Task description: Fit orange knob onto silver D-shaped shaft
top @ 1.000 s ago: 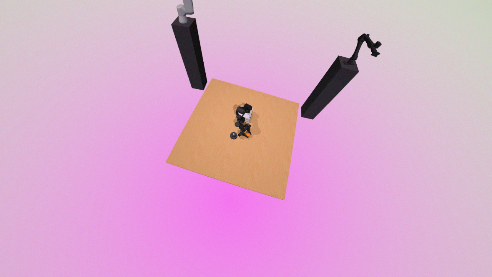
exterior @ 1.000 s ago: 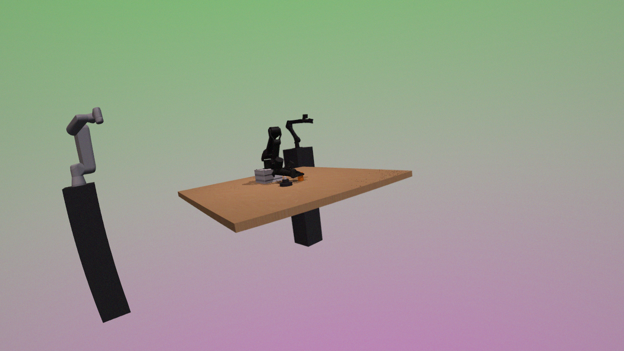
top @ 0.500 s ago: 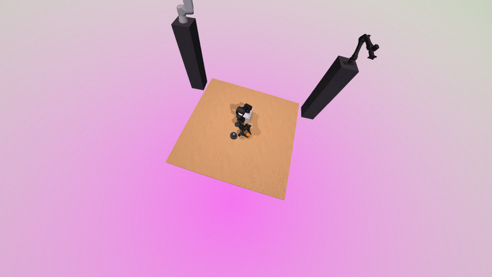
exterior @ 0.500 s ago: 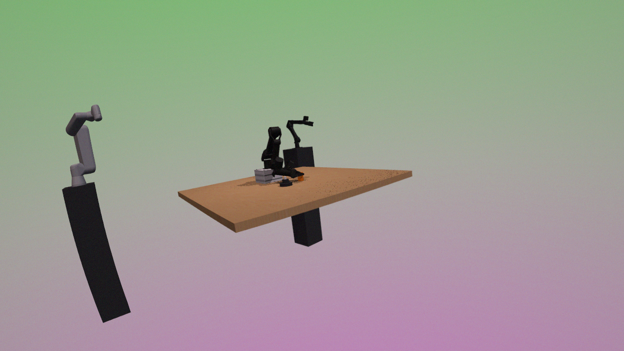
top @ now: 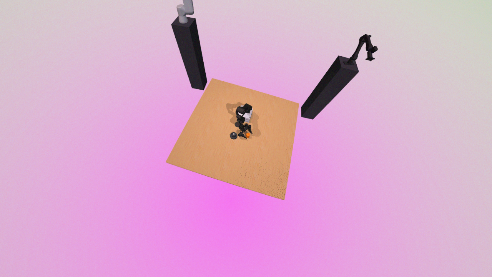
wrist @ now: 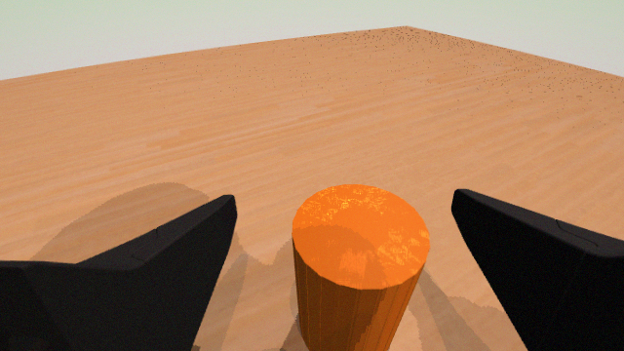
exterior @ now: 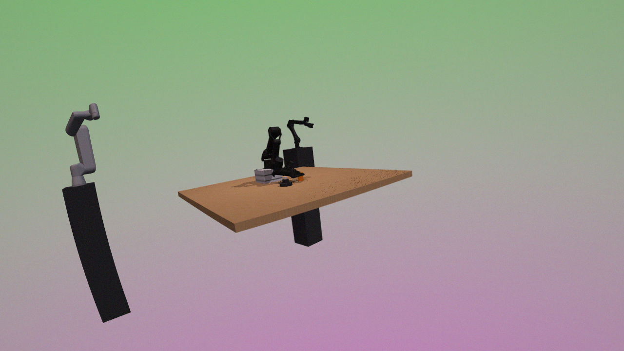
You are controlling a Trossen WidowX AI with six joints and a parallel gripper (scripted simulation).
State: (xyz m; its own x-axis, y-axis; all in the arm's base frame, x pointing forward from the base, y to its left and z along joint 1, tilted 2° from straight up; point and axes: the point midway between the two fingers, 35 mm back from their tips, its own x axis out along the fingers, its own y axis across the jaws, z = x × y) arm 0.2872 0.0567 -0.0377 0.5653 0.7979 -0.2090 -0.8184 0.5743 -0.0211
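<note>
Right now my gripper tip is 10 mm past the orange knob and 20 mm to the left of it. Also, from my gripper tip: pedestal (20 mm ahead, 180 mm to the right, 20 mm below).
</note>
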